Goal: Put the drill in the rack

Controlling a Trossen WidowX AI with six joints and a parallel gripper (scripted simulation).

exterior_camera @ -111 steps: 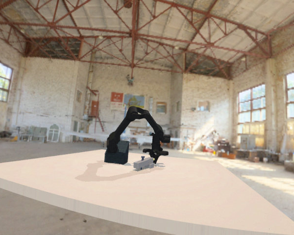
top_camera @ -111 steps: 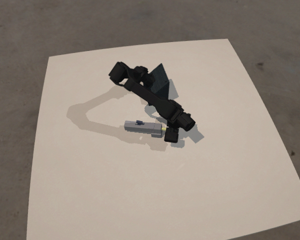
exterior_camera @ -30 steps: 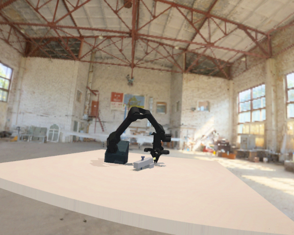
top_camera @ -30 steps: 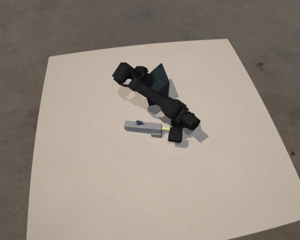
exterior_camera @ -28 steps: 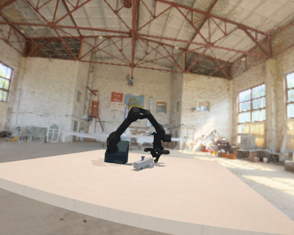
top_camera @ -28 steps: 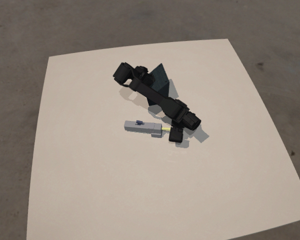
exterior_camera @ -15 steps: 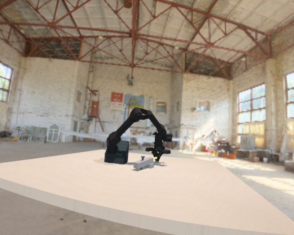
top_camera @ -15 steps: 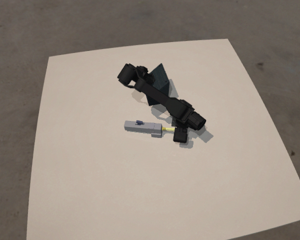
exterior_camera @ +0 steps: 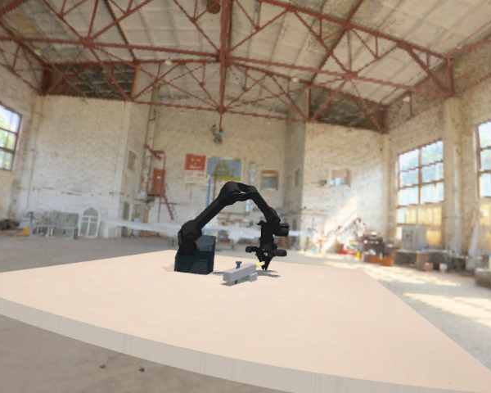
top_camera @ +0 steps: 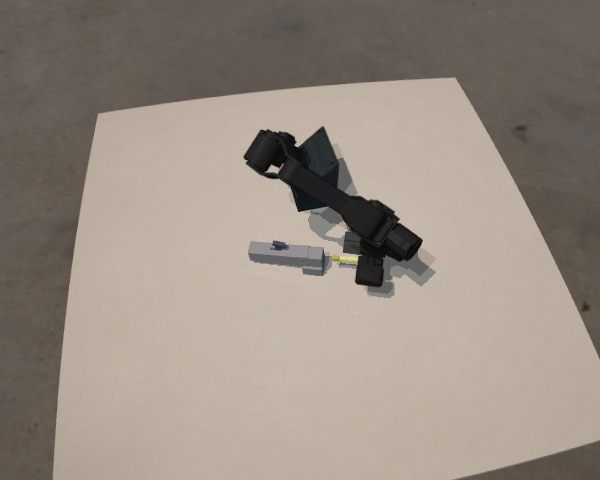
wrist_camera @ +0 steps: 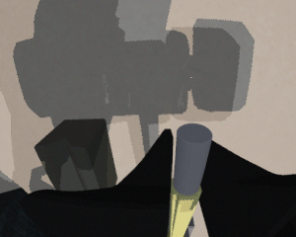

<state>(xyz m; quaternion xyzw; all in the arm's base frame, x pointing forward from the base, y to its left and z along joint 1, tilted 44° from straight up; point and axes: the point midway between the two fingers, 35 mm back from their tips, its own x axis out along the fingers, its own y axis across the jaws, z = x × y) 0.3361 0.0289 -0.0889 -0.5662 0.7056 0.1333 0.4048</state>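
My gripper tip is now 20 mm past the drill, 40 mm to the left of it and 30 mm below it. The rest, counted from my gripper tip: dark grey rack (80 mm behind, 10 mm below); grey housing block (80 mm behind, 180 mm to the right, 10 mm above); blue key (90 mm behind, 200 mm to the right, 30 mm above).
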